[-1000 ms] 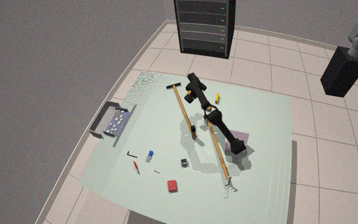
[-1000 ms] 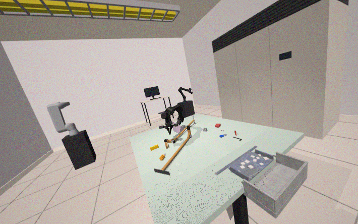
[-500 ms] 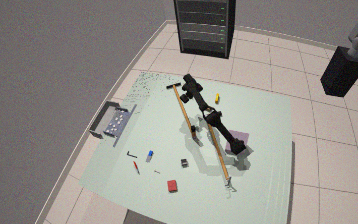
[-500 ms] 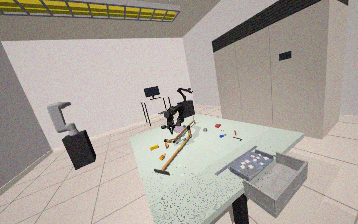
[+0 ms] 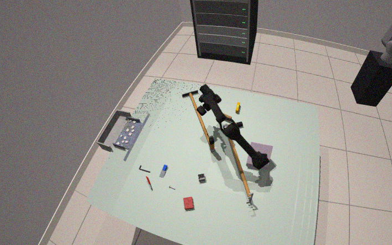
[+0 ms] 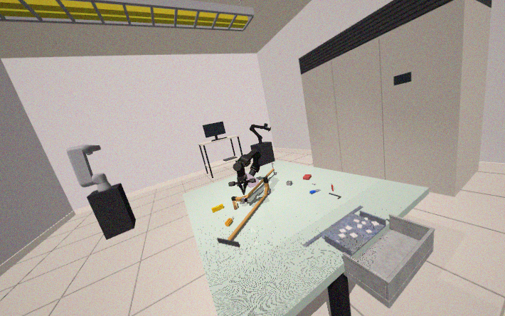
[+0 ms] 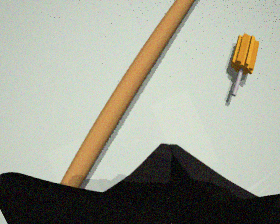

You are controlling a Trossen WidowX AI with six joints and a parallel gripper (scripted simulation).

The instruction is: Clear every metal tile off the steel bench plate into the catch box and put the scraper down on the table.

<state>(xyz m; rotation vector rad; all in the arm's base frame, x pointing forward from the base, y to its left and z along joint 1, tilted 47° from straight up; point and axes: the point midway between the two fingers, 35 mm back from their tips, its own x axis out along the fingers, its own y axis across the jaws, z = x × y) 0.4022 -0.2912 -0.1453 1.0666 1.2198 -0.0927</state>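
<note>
Now: the long scraper 6 cm ahead of my gripper tip, 1 cm to the left of it and 6 cm below it. Also, from my gripper tip: yellow block: 22 cm behind, 14 cm to the right, 10 cm below; then orange part: 3 cm ahead, 16 cm to the right, 11 cm below; then wooden block: 13 cm behind, 3 cm to the right, 11 cm below.
</note>
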